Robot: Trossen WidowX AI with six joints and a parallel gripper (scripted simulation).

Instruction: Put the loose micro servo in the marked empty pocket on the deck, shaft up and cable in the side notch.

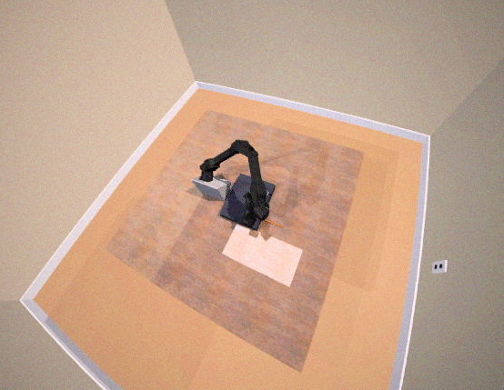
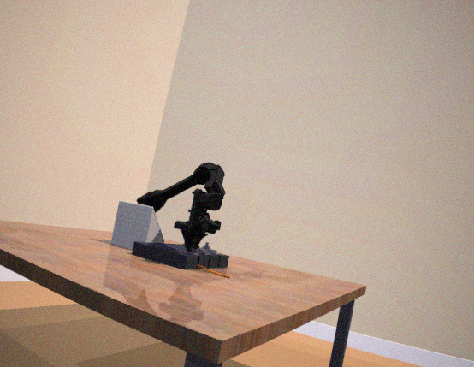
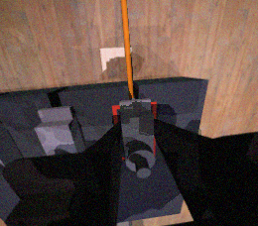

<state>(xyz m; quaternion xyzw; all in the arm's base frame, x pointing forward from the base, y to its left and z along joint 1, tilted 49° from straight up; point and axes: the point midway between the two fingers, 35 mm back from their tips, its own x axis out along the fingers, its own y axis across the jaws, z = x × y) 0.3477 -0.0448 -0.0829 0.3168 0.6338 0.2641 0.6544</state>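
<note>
Now: gripper tip 120 mm past the dark deck, 80 mm to the right of it and 30 mm above it.
</note>
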